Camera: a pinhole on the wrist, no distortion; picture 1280 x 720 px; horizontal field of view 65.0 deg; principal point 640.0 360.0 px. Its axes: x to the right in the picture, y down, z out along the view. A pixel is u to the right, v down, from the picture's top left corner.
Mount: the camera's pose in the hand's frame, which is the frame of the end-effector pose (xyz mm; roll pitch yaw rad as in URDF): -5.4 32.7 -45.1 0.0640 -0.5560 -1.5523
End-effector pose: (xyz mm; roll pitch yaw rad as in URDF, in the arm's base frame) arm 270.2 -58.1 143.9 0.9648 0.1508 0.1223
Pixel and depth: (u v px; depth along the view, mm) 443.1 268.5 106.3
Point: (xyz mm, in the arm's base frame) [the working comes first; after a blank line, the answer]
In the camera's frame: -20.8 -9.7 106.3

259.2 -26.5 252.2
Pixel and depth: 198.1 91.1 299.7
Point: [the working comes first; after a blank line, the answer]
In the camera's frame: -131.8 -80.2 299.7

203.5 -7.1 478.5
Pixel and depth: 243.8 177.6 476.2
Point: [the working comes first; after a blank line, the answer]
In the camera's frame: -187.8 -86.5 476.2

213.4 -24.7 662.7
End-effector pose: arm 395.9 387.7 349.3 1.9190 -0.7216 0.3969
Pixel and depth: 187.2 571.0 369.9
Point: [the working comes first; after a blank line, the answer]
In the camera's frame: -166.7 77.7 369.9

366.3 49.2 592.9
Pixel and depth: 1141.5 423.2 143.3
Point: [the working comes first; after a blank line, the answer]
In the camera's frame: 71.5 9.0 143.3

436.3 270.2 349.8
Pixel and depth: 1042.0 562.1 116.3
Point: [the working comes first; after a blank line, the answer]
In the camera's frame: 46.5 23.4 116.3

423.7 298.0 374.8
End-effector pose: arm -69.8 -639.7 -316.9 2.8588 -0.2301 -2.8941
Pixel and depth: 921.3 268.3 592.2
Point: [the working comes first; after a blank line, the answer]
In the camera's frame: 165.8 -54.1 592.2

-161.8 -308.8 -791.6
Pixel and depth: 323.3 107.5 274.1
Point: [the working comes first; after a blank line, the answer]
In the camera's frame: -86.4 -68.9 274.1

-61.0 -353.6 -400.7
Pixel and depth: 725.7 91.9 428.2
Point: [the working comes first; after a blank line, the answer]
In the camera's frame: 36.5 -114.3 428.2

-59.1 -323.1 -600.6
